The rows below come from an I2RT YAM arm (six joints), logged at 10 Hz.
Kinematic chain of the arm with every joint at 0, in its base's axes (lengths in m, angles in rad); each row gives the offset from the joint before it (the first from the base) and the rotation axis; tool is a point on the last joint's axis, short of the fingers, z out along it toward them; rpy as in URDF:
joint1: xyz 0 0 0.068 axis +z
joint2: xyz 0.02 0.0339 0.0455 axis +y
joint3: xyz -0.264 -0.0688 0 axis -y
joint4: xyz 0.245 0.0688 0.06 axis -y
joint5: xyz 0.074 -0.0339 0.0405 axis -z
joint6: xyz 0.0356 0 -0.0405 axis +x
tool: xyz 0 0 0 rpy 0 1.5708 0
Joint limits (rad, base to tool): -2.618..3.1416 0..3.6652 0..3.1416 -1.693..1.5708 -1.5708..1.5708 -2.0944..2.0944
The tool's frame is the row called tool.
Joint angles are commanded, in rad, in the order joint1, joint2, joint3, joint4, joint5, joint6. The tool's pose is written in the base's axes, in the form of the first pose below.
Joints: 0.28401, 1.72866, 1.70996, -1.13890, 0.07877, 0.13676
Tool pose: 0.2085 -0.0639 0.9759 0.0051 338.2 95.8 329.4
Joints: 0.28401, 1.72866, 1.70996, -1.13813, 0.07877, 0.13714
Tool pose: 0.2089 -0.0637 0.9759 0.0052 338.3 95.8 329.4
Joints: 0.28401, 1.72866, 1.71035, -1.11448, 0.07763, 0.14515
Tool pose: 0.2202 -0.0593 0.9736 0.0092 340.6 96.5 330.6
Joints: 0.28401, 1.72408, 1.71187, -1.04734, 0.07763, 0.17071
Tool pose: 0.2546 -0.0449 0.9658 0.0204 346.0 98.1 335.9
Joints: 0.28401, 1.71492, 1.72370, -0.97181, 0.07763, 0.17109
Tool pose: 0.2996 -0.0422 0.9526 0.0314 351.1 99.6 347.0
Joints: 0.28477, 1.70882, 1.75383, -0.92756, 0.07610, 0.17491
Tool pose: 0.3364 -0.0388 0.9400 0.0419 353.9 100.8 361.4
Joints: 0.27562, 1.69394, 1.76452, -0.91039, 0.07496, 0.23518
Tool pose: 0.3544 -0.0055 0.9334 0.0564 352.6 97.0 371.1
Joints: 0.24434, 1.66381, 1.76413, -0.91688, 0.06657, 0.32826
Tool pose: 0.3618 0.0512 0.9279 0.0743 347.2 84.1 380.8
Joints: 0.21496, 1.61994, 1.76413, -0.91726, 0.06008, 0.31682
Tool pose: 0.3818 0.0585 0.9193 0.0753 337.7 71.5 395.3
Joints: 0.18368, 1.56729, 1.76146, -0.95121, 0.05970, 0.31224
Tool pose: 0.3902 0.0708 0.9153 0.0705 322.4 57.7 408.4
